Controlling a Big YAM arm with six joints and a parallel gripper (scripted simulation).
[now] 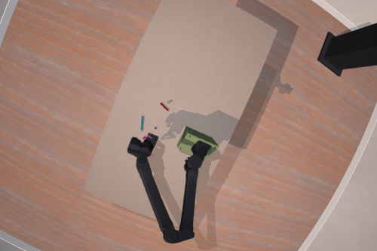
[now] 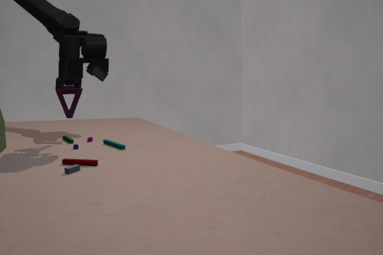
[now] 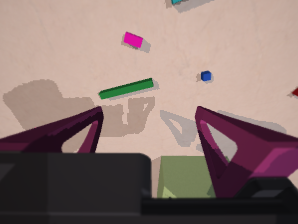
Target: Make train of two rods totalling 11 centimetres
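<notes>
Right now my hand is 280 mm to the left of the grey rod, 70 mm above it and 10 mm short of it. Round my hand: green rod 70 mm below, 30 mm to the left, 10 mm behind; then magenta rod 70 mm below, 60 mm ahead, 20 mm to the left; then blue rod 80 mm to the right, 70 mm below, 10 mm ahead.
</notes>
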